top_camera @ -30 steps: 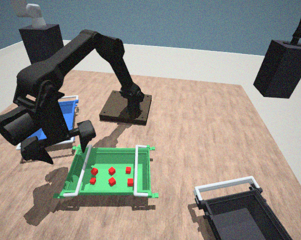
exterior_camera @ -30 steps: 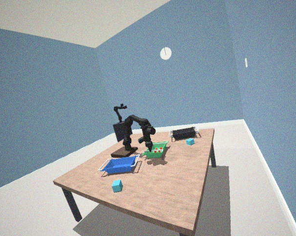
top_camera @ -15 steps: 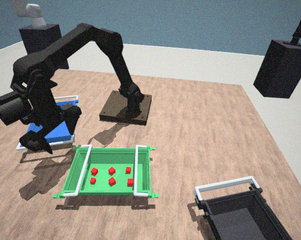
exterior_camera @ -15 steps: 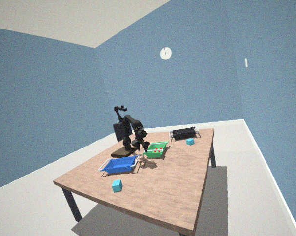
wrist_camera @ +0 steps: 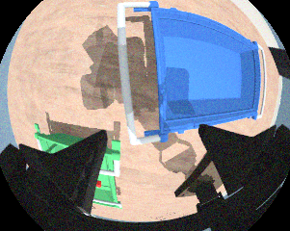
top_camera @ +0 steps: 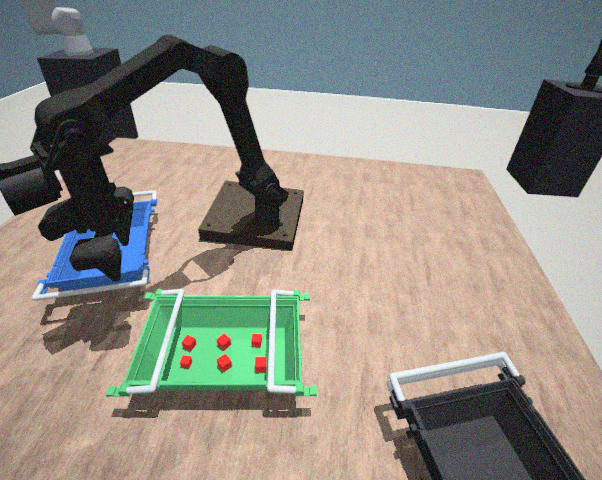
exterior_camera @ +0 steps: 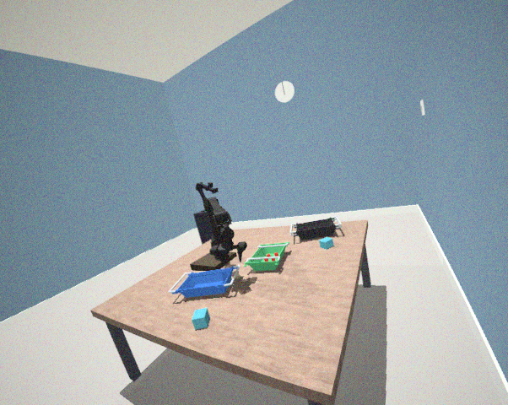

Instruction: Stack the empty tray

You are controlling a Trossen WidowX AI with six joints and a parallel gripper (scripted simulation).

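Now: gripper tip 110 mm past the blue tray, 100 mm to the left of it and 50 mm above it.
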